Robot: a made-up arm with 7 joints. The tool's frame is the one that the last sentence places.
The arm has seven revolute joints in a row. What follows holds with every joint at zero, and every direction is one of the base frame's. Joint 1 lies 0.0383 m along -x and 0.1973 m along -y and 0.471 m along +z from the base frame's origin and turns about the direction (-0.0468, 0.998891, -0.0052). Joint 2 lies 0.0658 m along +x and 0.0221 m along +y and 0.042 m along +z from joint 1 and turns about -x. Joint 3 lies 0.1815 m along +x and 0.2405 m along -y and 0.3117 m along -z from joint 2 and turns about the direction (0.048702, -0.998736, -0.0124). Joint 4 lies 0.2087 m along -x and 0.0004 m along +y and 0.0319 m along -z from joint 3 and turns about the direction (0.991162, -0.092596, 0.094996). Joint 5 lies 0.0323 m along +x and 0.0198 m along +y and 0.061 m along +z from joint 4 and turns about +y. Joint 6 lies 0.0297 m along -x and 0.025 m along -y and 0.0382 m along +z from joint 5 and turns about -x. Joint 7 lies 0.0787 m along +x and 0.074 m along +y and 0.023 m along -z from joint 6 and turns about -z. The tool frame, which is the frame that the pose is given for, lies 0.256 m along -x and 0.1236 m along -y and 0.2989 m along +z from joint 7; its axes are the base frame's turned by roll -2.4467, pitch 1.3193 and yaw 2.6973 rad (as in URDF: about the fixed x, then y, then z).
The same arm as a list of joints. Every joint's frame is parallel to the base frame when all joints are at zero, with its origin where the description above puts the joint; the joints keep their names.
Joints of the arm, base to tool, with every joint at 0 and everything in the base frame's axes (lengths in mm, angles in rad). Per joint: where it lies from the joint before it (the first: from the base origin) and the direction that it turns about. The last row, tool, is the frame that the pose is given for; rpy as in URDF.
joint 1: offset -38.3 -197.3 471 axis -0.0468 0.998891 -0.0052
joint 2: offset 65.8 22.1 42 axis -1 0 0
joint 3: offset 181.5 -240.5 -311.7 axis 0.048702 -0.998736 -0.0124
joint 4: offset -208.7 0.4 -31.9 axis 0.991162 -0.092596 0.094996
joint 5: offset 32.3 19.8 61 axis 0 1 0
joint 6: offset -29.7 -25 38.2 axis -1 0 0
joint 7: offset 78.7 74 -23 axis 0 0 -1
tool: offset -256 -123.6 298.9 rpy -2.4467 1.3193 2.6973

